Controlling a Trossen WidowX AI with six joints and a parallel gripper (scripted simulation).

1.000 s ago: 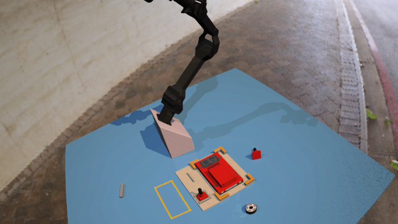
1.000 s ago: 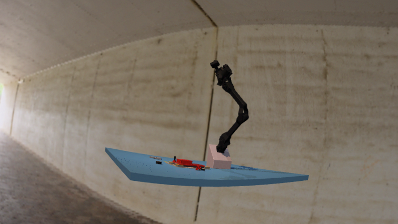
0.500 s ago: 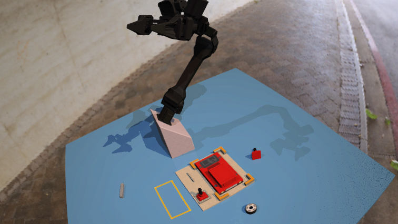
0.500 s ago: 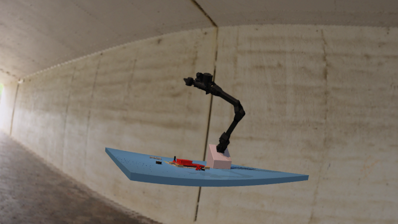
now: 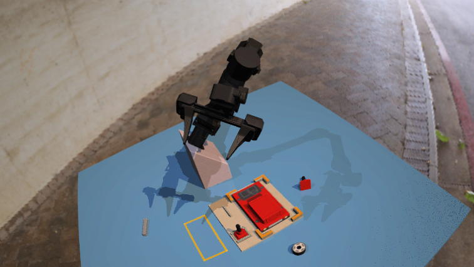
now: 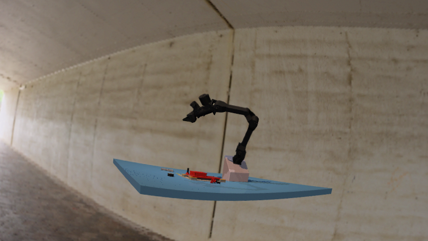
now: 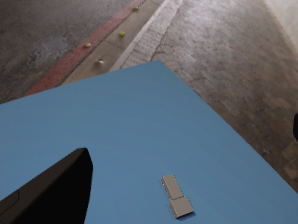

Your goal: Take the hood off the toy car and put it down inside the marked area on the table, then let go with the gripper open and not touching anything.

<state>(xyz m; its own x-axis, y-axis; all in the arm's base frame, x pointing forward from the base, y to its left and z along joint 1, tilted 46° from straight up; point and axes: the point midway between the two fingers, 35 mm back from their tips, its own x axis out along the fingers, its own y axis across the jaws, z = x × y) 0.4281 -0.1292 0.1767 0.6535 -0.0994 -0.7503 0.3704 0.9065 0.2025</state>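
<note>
Now: the hood 110 mm behind my gripper tip, 120 mm to the left of it and 360 mm below it. Round my gripper tip: wheel (80 mm ahead, 150 mm to the left, 390 mm below).
</note>
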